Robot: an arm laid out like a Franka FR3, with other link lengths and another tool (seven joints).
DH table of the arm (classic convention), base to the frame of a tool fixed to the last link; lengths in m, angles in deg. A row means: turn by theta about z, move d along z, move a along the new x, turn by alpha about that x. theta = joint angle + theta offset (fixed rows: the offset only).
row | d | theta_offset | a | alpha
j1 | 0.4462 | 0 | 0 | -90
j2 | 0 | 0 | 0 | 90
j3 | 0.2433 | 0 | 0.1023 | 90
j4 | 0 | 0 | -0.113 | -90
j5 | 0.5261 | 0 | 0 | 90
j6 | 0 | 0 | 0.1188 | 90
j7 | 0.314 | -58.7 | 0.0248 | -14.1
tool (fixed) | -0.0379 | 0 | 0 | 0
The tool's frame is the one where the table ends.
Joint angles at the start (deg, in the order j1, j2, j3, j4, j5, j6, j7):
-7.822, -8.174, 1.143, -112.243, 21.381, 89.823, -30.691
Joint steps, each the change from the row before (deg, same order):
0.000, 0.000, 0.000, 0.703, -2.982, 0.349, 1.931
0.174, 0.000, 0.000, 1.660, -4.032, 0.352, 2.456
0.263, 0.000, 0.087, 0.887, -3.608, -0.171, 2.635
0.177, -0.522, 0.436, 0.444, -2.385, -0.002, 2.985
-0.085, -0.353, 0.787, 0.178, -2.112, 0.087, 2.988
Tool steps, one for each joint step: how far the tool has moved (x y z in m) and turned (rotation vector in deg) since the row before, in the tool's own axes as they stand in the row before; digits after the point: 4 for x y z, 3 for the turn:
-0.0113, 0.0059, -0.0058, -1.092, -3.276, 0.921
-0.0111, 0.0109, -0.0143, -2.160, -4.252, 0.786
-0.0105, 0.0048, -0.0061, -1.023, -3.992, 1.143
-0.0022, 0.0032, -0.0079, -1.250, -2.869, 1.582
-0.0010, 0.0021, -0.0036, -1.011, -2.673, 1.649

